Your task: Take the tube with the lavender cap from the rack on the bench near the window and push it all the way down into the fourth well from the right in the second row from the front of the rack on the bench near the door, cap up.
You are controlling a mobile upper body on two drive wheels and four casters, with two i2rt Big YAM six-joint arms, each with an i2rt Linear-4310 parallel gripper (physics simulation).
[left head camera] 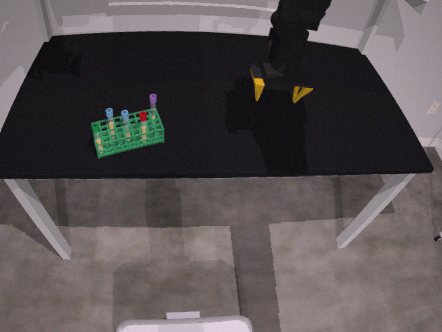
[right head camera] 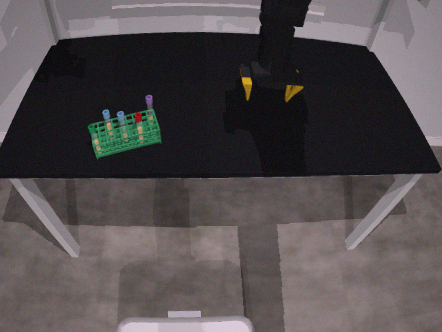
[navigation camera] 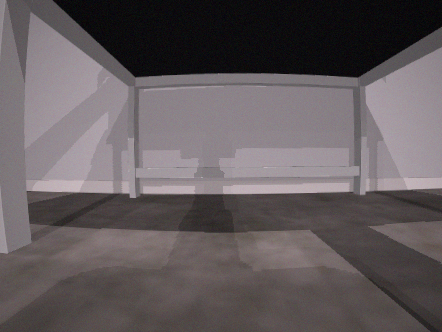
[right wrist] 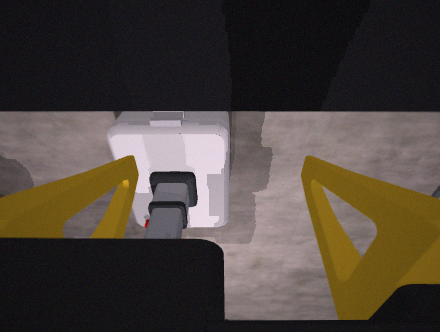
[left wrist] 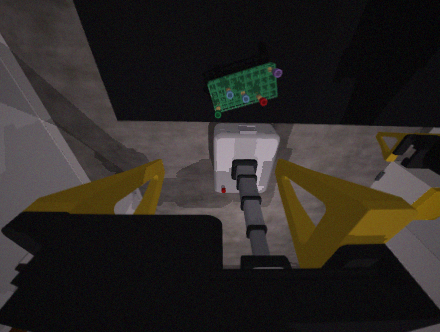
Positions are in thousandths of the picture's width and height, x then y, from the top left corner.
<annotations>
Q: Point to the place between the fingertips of the right gripper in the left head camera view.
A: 623,303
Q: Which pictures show the left gripper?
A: The left wrist view only.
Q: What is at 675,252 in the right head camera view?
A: The right gripper.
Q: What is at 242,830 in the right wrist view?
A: The right gripper.
</annotations>
